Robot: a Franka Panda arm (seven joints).
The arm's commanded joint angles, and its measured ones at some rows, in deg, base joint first. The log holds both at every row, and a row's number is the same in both.
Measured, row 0: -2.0, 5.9, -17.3, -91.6, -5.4, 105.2, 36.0
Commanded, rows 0 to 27: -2.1, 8.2, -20.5, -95.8, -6.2, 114.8, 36.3; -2.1, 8.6, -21.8, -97.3, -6.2, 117.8, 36.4; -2.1, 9.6, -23.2, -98.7, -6.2, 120.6, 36.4; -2.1, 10.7, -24.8, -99.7, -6.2, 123.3, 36.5; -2.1, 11.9, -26.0, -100.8, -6.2, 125.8, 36.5; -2.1, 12.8, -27.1, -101.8, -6.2, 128.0, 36.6; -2.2, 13.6, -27.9, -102.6, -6.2, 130.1, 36.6; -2.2, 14.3, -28.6, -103.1, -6.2, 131.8, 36.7; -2.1, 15.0, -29.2, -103.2, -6.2, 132.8, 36.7; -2.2, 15.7, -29.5, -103.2, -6.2, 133.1, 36.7; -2.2, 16.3, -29.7, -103.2, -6.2, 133.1, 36.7; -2.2, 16.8, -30.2, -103.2, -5.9, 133.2, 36.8; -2.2, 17.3, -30.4, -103.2, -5.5, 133.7, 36.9; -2.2, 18.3, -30.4, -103.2, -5.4, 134.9, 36.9; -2.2, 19.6, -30.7, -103.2, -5.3, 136.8, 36.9; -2.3, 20.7, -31.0, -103.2, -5.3, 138.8, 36.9; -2.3, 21.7, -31.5, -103.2, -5.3, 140.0, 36.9; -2.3, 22.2, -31.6, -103.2, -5.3, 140.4, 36.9; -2.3, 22.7, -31.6, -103.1, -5.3, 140.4, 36.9; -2.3, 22.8, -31.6, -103.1, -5.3, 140.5, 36.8; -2.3, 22.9, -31.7, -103.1, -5.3, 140.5, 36.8; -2.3, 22.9, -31.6, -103.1, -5.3, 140.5, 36.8; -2.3, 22.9, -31.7, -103.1, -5.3, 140.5, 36.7; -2.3, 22.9, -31.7, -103.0, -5.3, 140.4, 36.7; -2.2, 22.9, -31.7, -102.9, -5.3, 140.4, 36.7; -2.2, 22.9, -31.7, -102.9, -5.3, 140.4, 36.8; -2.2, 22.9, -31.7, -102.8, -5.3, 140.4, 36.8; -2.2, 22.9, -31.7, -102.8, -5.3, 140.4, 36.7
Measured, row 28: -2.3, 20.4, -30.8, -103.5, -5.3, 138.3, 36.1
